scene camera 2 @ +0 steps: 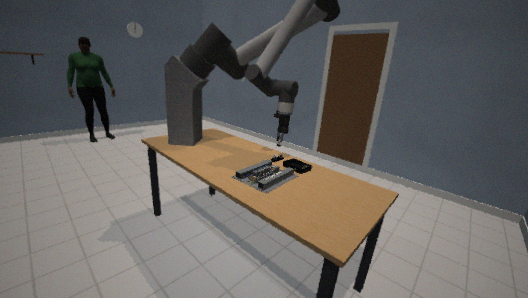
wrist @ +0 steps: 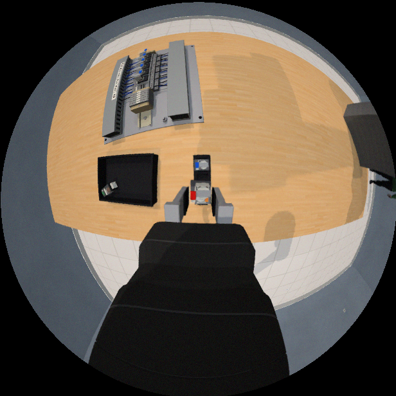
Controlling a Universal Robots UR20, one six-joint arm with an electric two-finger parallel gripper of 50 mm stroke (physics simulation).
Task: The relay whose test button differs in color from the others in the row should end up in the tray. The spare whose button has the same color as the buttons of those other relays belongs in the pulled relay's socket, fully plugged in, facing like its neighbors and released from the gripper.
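Seen in the pictures: gripper, fingertip midpoint: [scene camera 2: 279, 141]; arm's base, link origin: [scene camera 2: 192, 68].
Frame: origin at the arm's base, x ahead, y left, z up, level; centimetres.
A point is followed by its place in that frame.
Observation:
My gripper [scene camera 2: 278, 142] @(x 74.3, y 23.5, z -45.9 cm) [wrist: 199, 195] is shut on the relay with a red button [wrist: 201, 187] and holds it above the black spares holder [scene camera 2: 277, 158] @(x 75.3, y 21.7, z -58.1 cm) [wrist: 202, 176]. In the wrist view, a spare with a blue button [wrist: 203, 164] sits in the holder's far end. A spare with an orange button [wrist: 206, 200] shows partly below the held relay. The relay row [wrist: 146, 68] shows small blue marks; single buttons and the socket are too small to tell. A loose relay [wrist: 109, 188] lies tilted in a corner of the black tray [scene camera 2: 296, 168] @(x 95.9, y 15.6, z -57.4 cm) [wrist: 155, 180]; its button colour is unclear.
The grey mounting plate [scene camera 2: 266, 190] @(x 99.8, y -18.3, z -59.7 cm) [wrist: 196, 102] carries the row between two raised wire ducts [scene camera 2: 276, 178] @(x 98.4, y -8.5, z -56.1 cm) [wrist: 178, 80]. Beige terminal blocks [wrist: 141, 100] stand at the row's near end. The robot's grey pedestal [scene camera 2: 184, 105] @(x 7.1, y -11.8, z -27.6 cm) stands on the wooden table [scene camera 2: 330, 210] @(x 133.0, y -9.4, z -60.0 cm). A person [scene camera 2: 87, 75] stands beyond it.

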